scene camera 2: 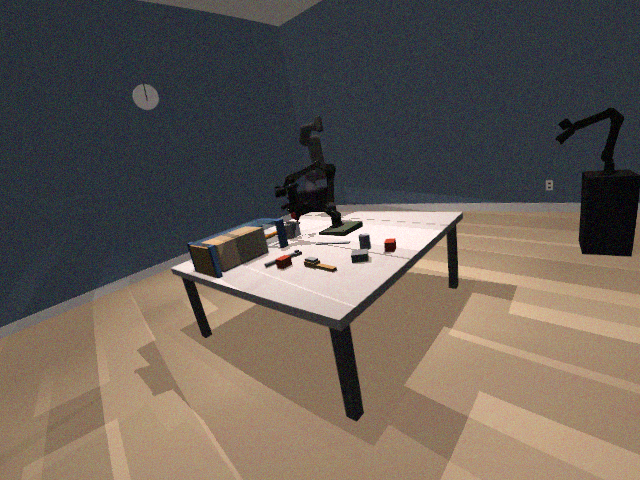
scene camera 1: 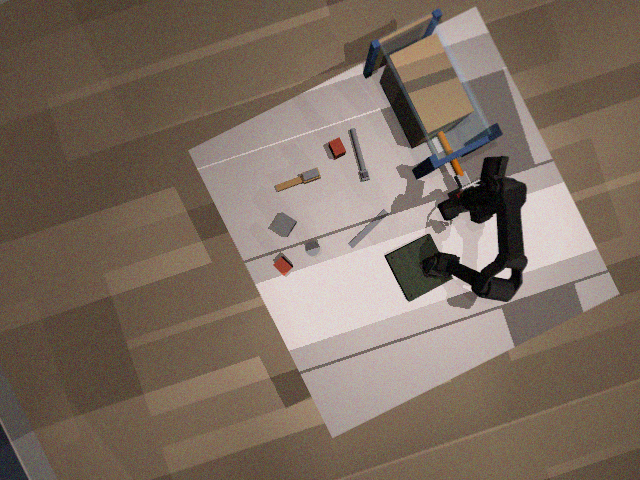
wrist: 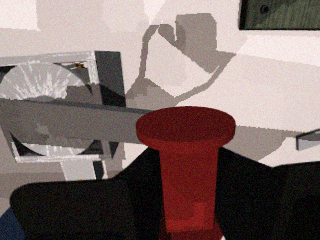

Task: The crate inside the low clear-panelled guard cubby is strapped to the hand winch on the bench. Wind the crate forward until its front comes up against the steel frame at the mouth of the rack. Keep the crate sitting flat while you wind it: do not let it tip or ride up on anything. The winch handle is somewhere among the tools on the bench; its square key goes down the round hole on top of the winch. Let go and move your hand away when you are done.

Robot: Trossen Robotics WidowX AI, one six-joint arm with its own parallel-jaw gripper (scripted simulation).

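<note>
Scene camera 1 has the gripper (scene camera 1: 453, 202) in the picture, and if you go to the wrist view, there's the gripper (wrist: 177, 144) again.
</note>
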